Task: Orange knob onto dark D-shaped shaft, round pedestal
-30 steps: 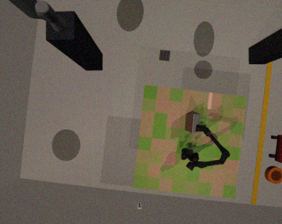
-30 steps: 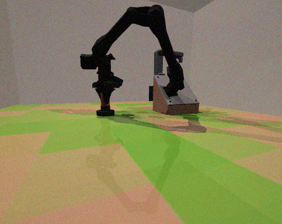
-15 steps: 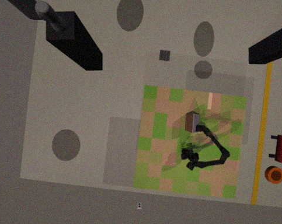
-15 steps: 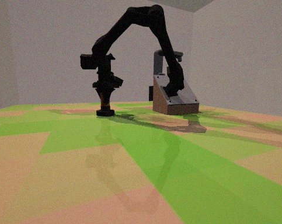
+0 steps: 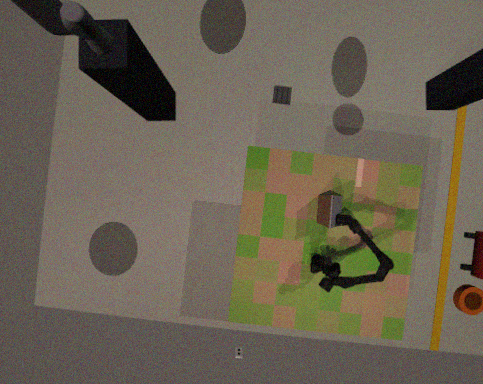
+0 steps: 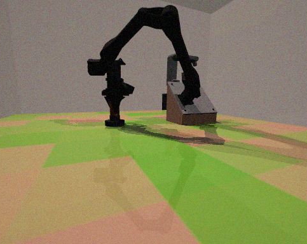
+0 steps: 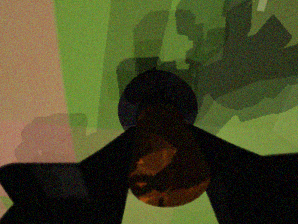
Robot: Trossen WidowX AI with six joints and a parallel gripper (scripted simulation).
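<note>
My gripper tip is now 20 mm below the orange knob. Round my gripper tip: dark pedestal: 20 mm below.
</note>
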